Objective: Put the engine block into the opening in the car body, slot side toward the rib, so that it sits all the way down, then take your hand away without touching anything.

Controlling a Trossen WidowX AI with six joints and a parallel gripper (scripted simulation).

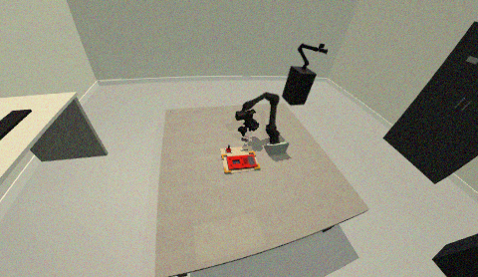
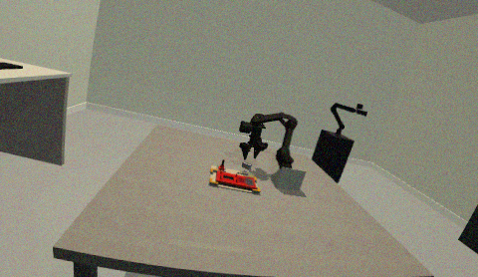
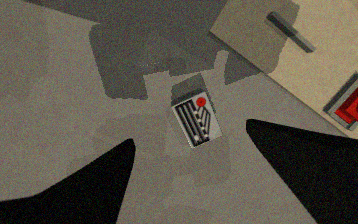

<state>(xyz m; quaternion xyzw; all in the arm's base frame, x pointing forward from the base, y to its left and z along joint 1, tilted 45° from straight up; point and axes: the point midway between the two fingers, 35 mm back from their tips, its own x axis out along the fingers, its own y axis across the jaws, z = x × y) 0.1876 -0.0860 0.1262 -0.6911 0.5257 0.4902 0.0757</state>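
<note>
My gripper tip is 1 cm short of the engine block and 4 cm above it.
</note>
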